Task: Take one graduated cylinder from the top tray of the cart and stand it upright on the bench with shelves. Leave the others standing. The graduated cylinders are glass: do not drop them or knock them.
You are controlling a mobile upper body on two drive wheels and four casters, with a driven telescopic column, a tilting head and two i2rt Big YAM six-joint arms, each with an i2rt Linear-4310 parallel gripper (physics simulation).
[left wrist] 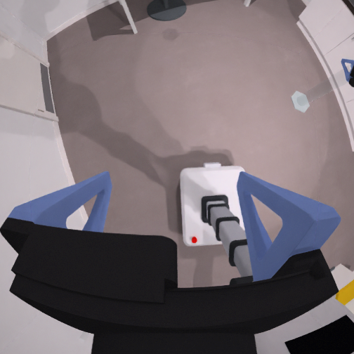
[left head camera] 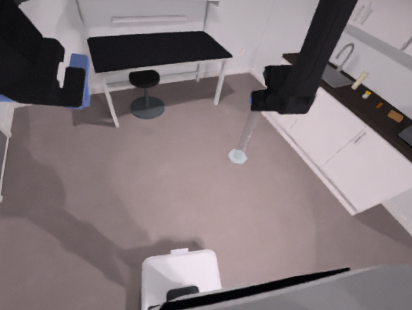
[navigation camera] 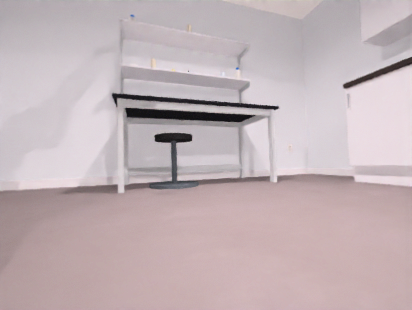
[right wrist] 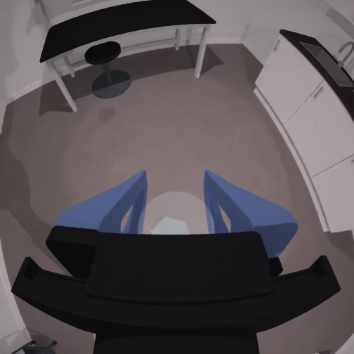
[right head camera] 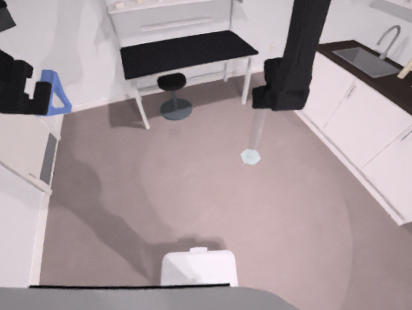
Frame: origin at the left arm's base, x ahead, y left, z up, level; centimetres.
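Seen in the pictures: left gripper, between the fingertips: [left head camera: 55, 99] [right head camera: 45, 108]; right gripper, between the fingertips: [left head camera: 255, 100].
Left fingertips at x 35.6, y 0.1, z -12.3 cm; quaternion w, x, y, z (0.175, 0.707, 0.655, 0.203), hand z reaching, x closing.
A point is followed by its place in that frame.
A clear graduated cylinder [left head camera: 238, 156] @[x 58.6, y -50.1, z -61.4 cm] [right head camera: 250, 156] @[x 58.6, y -50.2, z -61.3 cm] [left wrist: 300, 101] [right wrist: 170, 226] with a pale hexagonal base hangs nearly upright, base down, over the floor. My right gripper [left head camera: 254, 106] @[x 64.7, y -50.2, z -33.4 cm] [right head camera: 260, 107] [right wrist: 174, 177] is shut on its upper part. My left gripper [left head camera: 41, 102] @[x 35.6, y 0.1, z -12.3 cm] [left wrist: 173, 178] is open and empty, at the far left in the left head view. The bench with shelves [left head camera: 155, 49] [right head camera: 185, 52] [right wrist: 125, 22] [navigation camera: 200, 102] has a black top and stands against the back wall, well beyond the cylinder. The top tray with the other cylinders does not show.
A round stool [left head camera: 144, 78] [right head camera: 171, 81] [right wrist: 103, 52] [navigation camera: 173, 137] stands at the bench's front edge. White cabinets [left head camera: 345, 135] @[x 107.0, y -189.5, z -100.7 cm] [right head camera: 370, 120] @[x 124.7, y -183.9, z -103.3 cm] [right wrist: 300, 100] [navigation camera: 380, 125] @[x 189.4, y -163.4, z -118.4 cm] with a dark counter and sink stand at the right. Small bottles stand on the bench's shelves. My white base [left head camera: 180, 267] @[x 22.6, y -22.2, z -139.6 cm] [left wrist: 192, 185] is below.
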